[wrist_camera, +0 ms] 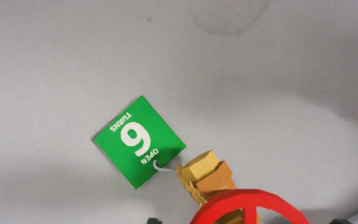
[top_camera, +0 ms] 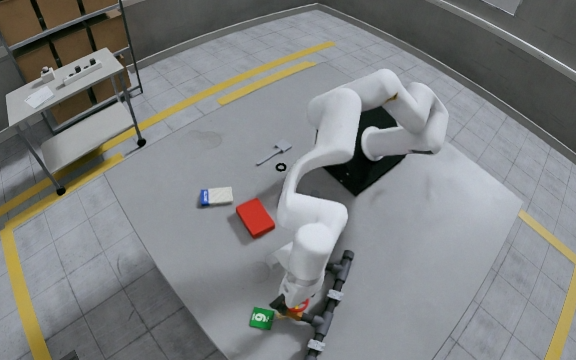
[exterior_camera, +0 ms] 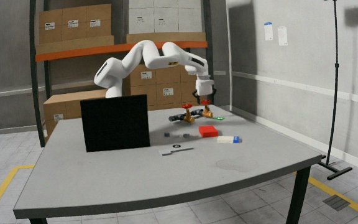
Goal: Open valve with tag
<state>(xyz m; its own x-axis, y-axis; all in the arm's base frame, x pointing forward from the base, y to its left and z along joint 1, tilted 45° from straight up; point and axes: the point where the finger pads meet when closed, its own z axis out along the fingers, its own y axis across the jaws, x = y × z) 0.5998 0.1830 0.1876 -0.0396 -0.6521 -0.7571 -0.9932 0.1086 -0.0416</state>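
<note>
Right now my hand is 110 mm above the green tag, 70 mm short of it and 30 mm to the left of it. Also, from my hand: grey nut: 320 mm to the right, 230 mm behind, 110 mm below; white-and-blue box: 470 mm to the right, 110 mm below, 50 mm behind; red block: 320 mm to the right, 110 mm behind, 100 mm below.
</note>
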